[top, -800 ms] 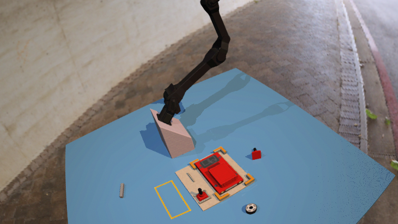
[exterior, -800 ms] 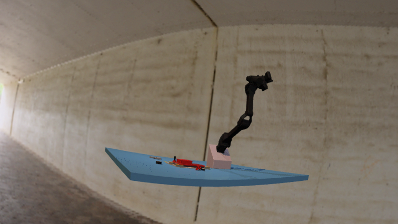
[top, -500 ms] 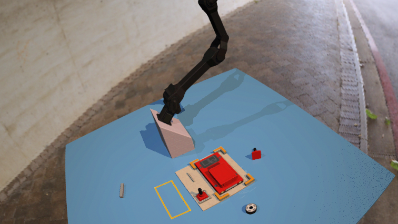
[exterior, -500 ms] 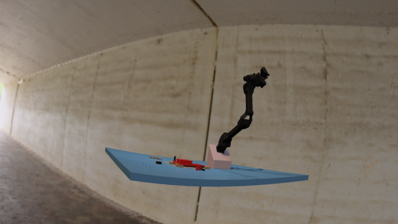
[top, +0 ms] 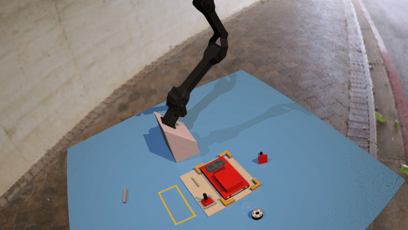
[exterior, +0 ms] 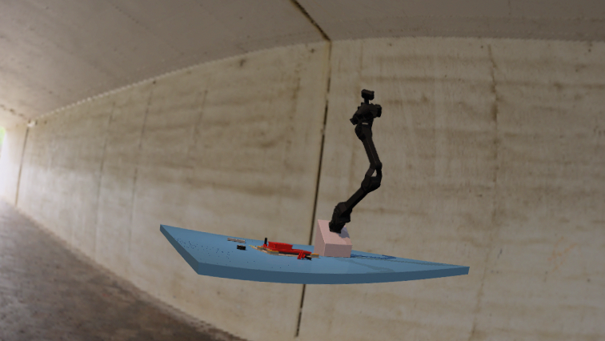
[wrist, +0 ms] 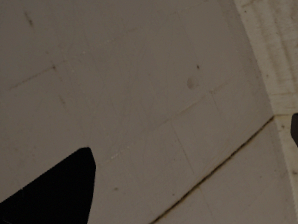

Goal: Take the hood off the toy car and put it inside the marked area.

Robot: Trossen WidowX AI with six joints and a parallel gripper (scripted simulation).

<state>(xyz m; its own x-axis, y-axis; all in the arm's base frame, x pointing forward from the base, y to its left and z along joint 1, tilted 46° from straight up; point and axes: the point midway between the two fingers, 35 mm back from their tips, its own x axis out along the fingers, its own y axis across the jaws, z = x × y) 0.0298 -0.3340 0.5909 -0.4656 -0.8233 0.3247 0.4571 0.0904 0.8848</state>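
The hood is 79 cm below my gripper tip, 38 cm ahead of it and 4 cm to the right of it. The rest, counted from my gripper tip: wheel 82 cm below, 57 cm ahead, 1 cm to the right.
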